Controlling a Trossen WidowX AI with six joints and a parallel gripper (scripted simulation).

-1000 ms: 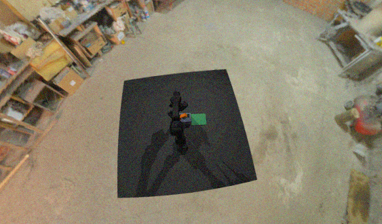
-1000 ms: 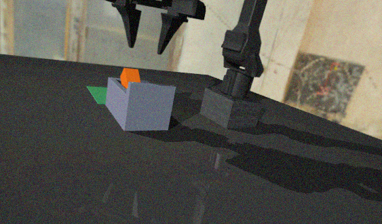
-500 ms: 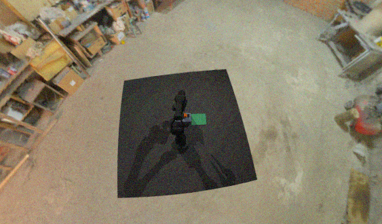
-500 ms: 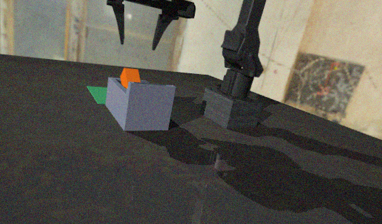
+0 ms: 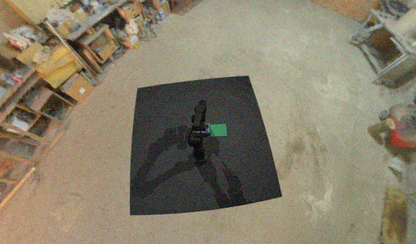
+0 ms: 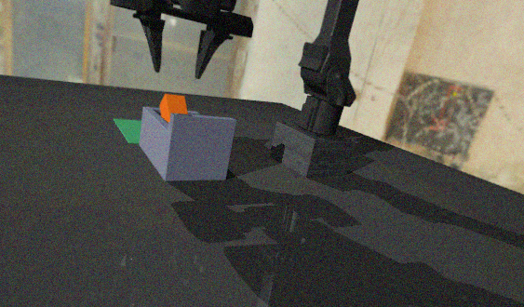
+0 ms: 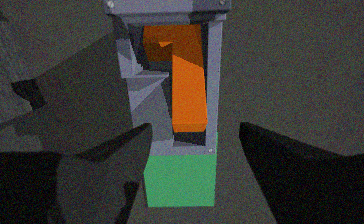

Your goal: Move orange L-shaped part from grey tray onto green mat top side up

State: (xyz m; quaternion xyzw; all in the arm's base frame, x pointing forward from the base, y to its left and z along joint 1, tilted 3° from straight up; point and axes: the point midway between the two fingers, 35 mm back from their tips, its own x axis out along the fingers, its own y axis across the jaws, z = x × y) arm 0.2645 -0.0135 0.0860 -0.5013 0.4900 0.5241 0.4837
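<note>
Right now my gripper tip is 20 mm past the orange L-shaped part, 30 mm to the right of it and 90 mm above it. The rest, counted from my gripper tip: green mat 10 mm behind, 150 mm to the right, 140 mm below.
</note>
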